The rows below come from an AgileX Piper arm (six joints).
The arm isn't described. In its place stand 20 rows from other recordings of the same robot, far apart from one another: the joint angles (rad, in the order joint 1, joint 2, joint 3, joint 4, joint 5, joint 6), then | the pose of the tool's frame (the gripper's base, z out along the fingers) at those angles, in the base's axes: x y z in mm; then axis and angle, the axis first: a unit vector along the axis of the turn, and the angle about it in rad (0 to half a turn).
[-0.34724 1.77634 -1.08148 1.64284 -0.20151 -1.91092] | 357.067 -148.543 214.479 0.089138 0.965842 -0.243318 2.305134
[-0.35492 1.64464 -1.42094 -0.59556 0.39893 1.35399] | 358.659 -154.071 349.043 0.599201 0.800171 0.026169 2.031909
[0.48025 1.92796 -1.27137 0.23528 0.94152 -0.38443] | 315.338 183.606 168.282 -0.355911 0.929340 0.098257 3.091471
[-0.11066 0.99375 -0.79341 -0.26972 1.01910 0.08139] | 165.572 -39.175 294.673 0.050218 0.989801 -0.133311 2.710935
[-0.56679 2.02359 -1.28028 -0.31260 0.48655 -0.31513] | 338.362 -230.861 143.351 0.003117 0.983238 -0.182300 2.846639
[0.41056 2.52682 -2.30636 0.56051 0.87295 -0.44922] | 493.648 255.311 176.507 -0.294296 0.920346 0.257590 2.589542
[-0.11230 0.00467 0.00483 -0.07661 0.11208 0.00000] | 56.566 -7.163 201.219 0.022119 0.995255 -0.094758 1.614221
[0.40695 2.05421 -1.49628 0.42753 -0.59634 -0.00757] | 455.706 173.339 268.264 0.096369 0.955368 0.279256 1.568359
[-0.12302 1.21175 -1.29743 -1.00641 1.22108 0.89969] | 208.218 -98.528 426.070 0.409687 0.824657 -0.389997 2.337403
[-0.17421 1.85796 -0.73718 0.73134 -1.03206 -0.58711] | 323.909 -109.975 168.363 0.250268 0.881327 -0.400785 1.903922
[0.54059 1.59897 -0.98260 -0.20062 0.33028 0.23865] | 289.243 166.754 228.177 -0.231036 0.969839 0.077684 2.437969
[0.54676 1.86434 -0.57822 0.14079 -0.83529 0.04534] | 273.744 155.531 123.918 -0.164078 0.970114 0.178764 1.985777
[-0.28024 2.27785 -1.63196 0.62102 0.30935 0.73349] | 483.647 -122.426 133.293 0.671198 0.691595 0.266812 2.579790
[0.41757 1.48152 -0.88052 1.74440 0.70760 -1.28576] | 257.643 178.045 278.536 -0.166567 0.836196 0.522524 2.426200
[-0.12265 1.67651 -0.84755 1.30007 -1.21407 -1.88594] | 294.404 -119.078 241.901 0.059141 0.749884 -0.658921 2.601677
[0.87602 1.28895 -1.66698 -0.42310 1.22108 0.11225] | 177.814 158.532 481.462 -0.360107 0.932911 -0.000880 2.229217
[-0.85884 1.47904 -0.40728 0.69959 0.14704 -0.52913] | 144.296 -154.074 130.402 0.479594 0.876688 -0.037515 2.665322
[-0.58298 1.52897 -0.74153 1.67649 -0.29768 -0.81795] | 233.664 -185.880 203.783 0.707430 0.701670 -0.084866 2.280507
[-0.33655 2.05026 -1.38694 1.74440 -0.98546 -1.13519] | 373.474 -209.815 199.203 0.620355 0.679838 -0.391126 2.316496
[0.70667 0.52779 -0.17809 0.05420 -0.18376 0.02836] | 87.325 73.369 247.568 -0.286054 0.899388 0.330568 1.783677
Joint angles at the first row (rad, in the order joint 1, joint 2, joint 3, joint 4, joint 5, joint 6):
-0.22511 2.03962 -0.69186 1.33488 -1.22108 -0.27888
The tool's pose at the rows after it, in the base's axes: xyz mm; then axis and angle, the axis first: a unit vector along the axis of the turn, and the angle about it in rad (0 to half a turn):
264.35 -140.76 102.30 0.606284 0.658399 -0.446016 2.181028
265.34 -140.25 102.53 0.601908 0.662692 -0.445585 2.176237
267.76 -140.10 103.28 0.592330 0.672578 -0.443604 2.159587
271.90 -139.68 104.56 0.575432 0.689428 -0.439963 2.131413
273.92 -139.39 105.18 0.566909 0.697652 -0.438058 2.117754
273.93 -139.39 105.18 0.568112 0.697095 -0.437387 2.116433
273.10 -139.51 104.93 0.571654 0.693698 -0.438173 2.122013
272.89 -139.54 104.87 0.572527 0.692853 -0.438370 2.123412
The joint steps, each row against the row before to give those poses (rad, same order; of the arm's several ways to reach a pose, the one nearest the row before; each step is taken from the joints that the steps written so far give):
0.01745 -0.00214 -0.00002 0.00557 0.00001 -0.00003
0.00181 0.00000 0.00002 -0.00908 -0.00001 -0.00253
0.00001 0.00002 -0.00001 -0.02969 -0.00001 0.00002
-0.00003 0.00001 -0.00001 -0.05094 0.00001 -0.00001
0.00000 -0.00001 0.00002 -0.02502 0.00000 0.00002
0.00000 0.00002 -0.00002 -0.00007 0.00000 0.00293
0.00002 -0.00002 0.00000 0.01032 0.00000 0.00003
0.00000 -0.00002 0.00001 0.00257 0.00000 -0.00001

